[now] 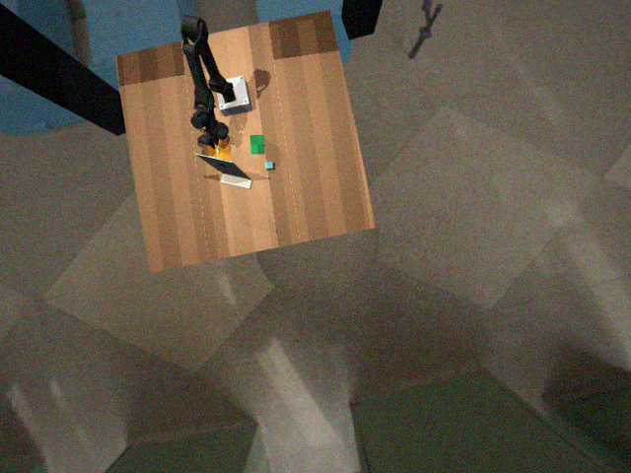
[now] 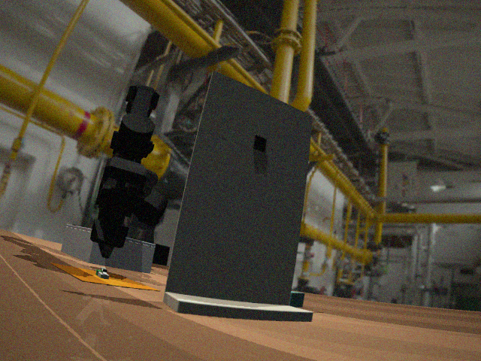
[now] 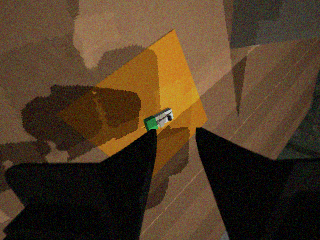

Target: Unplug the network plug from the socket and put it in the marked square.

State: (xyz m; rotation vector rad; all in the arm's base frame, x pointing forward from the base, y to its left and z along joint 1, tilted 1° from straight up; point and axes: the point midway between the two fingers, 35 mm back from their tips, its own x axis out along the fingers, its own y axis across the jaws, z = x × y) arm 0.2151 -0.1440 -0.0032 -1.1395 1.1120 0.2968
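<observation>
Right now the network plug is 1 cm ahead of my gripper tip and 3 cm below it. The rest, counted from my gripper tip: orange marked square: 4 cm below; then teal cube: 18 cm ahead, 25 cm to the left, 3 cm below; then upright panel: 19 cm ahead, 6 cm to the left, 9 cm above.
</observation>
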